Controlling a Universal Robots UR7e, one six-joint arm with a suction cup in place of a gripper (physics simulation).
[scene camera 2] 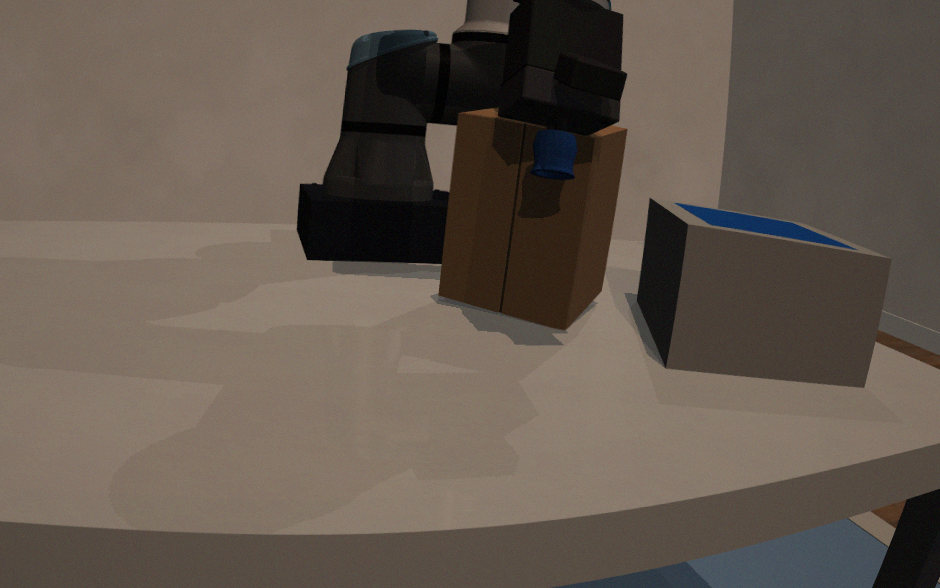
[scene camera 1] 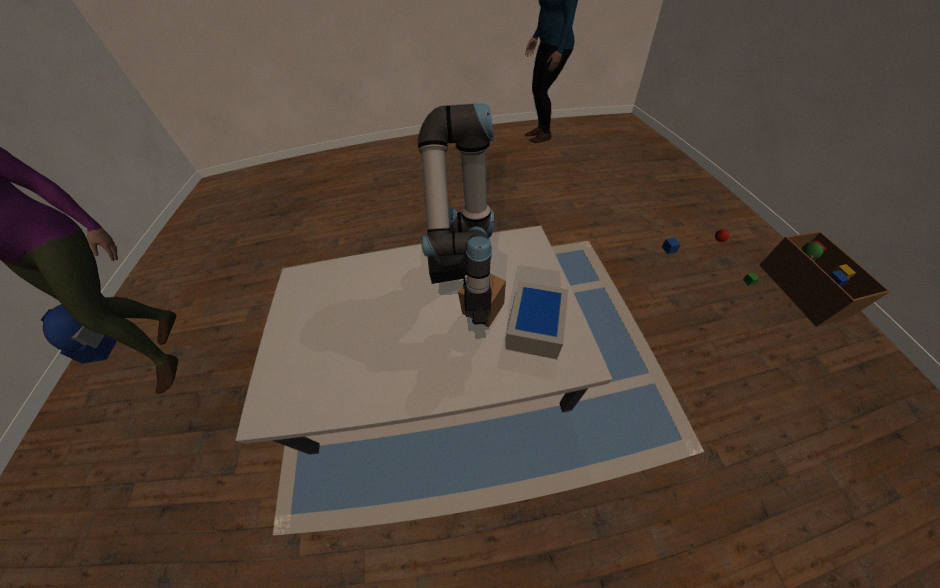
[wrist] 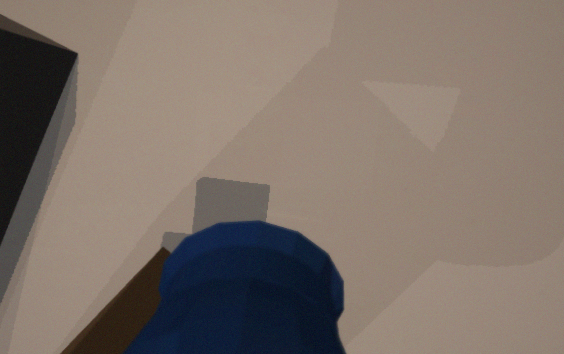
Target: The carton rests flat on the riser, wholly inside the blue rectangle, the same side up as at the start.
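Where they show: hand, tool point: (scene camera 2: 552,174) (wrist: 251,300); arm's base, link origin: (scene camera 2: 376,194).
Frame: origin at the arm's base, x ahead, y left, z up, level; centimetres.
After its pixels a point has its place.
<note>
A brown carton (scene camera 1: 496,294) {z 11.1, x 35.8, y 15.2 cm} (scene camera 2: 520,253) {z -0.8, x 35.5, y 7.5 cm} stands upright on the table (scene camera 1: 363,379) {z -7.2, x 52.4, y -39.5 cm} (scene camera 2: 331,411) {z -7.2, x 55.7, y -11.3 cm}, just left of the grey riser (scene camera 1: 531,344) {z 0.5, x 52.7, y 24.8 cm} (scene camera 2: 762,303) {z -0.8, x 52.1, y 23.3 cm}. The blue rectangle (scene camera 1: 538,310) {z 4.8, x 41.6, y 30.1 cm} (scene camera 2: 755,222) {z 4.8, x 40.9, y 30.6 cm} on top of the riser is bare. My blue suction cup (scene camera 1: 478,329) {z 7.1, x 43.1, y 6.6 cm} (scene camera 2: 554,158) (wrist: 252,289) points down in front of the carton's upper front face, below its top edge. It hangs over bare table, with nothing on its mouth. The carton rests on the table.
The arm's base (scene camera 2: 369,221) {z -2.3, x 10.0, y -2.3 cm} sits behind the carton. A dark corner of the riser (wrist: 57,95) {z -6.9, x 46.7, y 17.3 cm} shows in the wrist view. One person (scene camera 1: 549,63) stands at the back wall and another (scene camera 1: 115,316) at the left. A toy box (scene camera 1: 812,278) and small blocks (scene camera 1: 671,245) lie on the floor to the right.
</note>
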